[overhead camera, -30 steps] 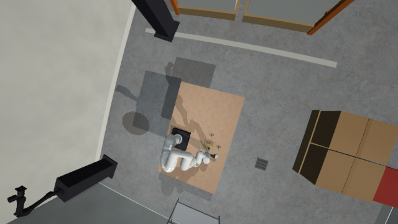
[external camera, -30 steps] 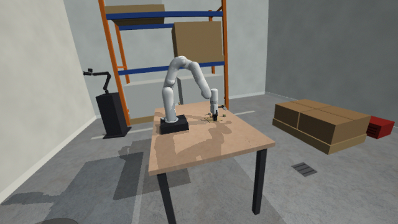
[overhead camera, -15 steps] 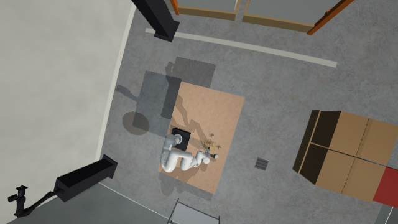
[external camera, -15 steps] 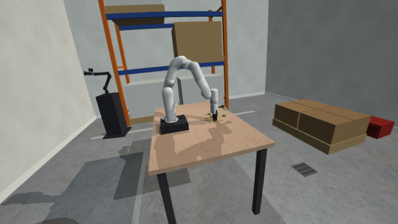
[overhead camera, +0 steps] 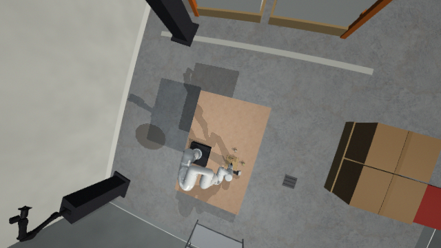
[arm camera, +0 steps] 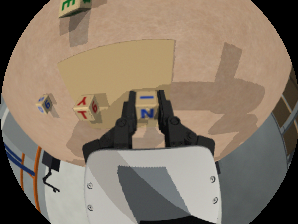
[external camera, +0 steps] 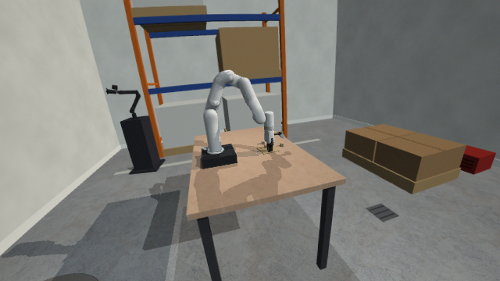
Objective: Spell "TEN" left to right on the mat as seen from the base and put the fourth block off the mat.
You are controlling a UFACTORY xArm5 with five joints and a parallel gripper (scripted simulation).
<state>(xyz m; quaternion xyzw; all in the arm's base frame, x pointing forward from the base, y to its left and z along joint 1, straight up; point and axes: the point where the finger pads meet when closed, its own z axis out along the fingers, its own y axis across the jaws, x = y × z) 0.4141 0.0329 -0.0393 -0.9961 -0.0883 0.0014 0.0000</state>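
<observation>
The tan mat is 1 cm behind my hand, 4 cm to the left of it and 2 cm below it.
</observation>
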